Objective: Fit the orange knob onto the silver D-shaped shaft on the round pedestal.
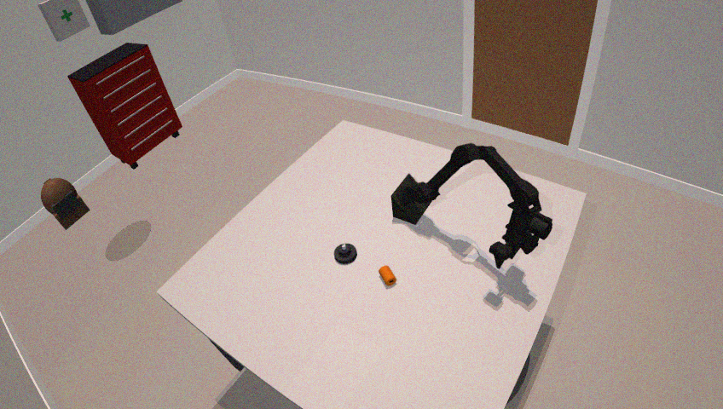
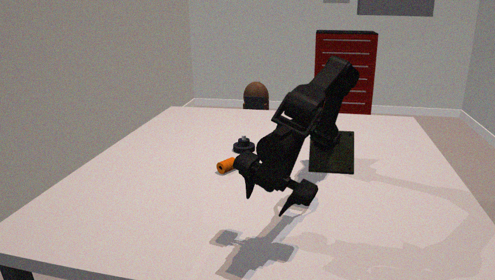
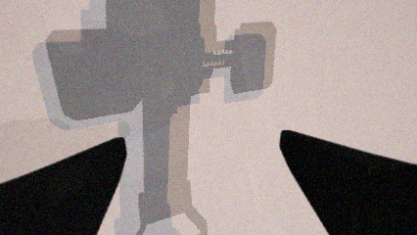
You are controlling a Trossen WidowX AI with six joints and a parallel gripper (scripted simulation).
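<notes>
My gripper tip is 160 mm short of the orange knob, 370 mm to the left of it and 70 mm above it. The rest, counted from my gripper tip: round black pedestal (150 mm ahead, 550 mm to the right, 60 mm below).
</notes>
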